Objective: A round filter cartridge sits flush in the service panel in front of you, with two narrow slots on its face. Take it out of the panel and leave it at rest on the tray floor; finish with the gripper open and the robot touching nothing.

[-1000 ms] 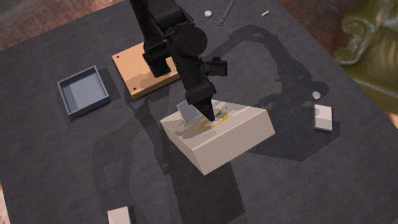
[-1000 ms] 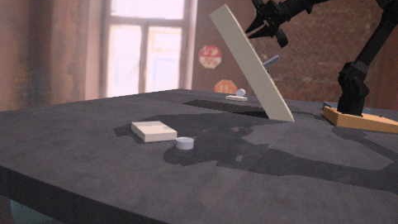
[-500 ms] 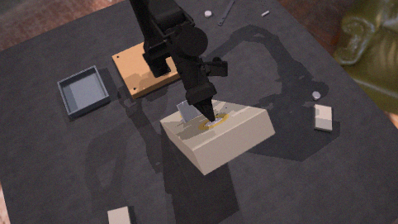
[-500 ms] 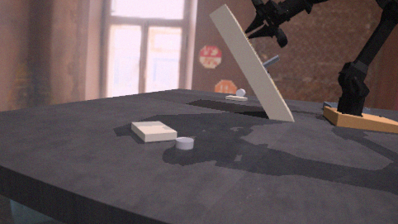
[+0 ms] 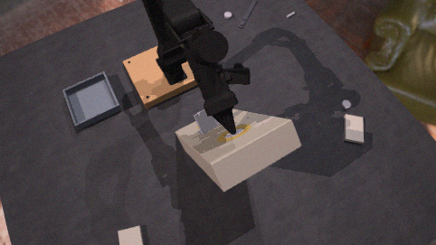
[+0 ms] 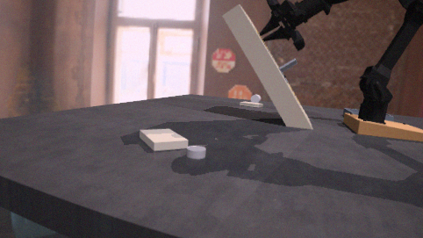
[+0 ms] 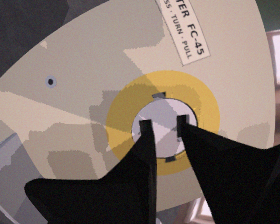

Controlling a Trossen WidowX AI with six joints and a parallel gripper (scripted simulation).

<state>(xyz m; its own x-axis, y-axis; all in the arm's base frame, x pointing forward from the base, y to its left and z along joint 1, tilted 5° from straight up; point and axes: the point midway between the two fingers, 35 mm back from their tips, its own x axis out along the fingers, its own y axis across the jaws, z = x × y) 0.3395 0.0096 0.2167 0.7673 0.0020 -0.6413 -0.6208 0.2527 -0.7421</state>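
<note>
The white filter cartridge lies 10 mm below my gripper tip and 10 mm ahead of it. Also, from my gripper tip: beige service panel 90 mm below, 30 mm behind.
</note>
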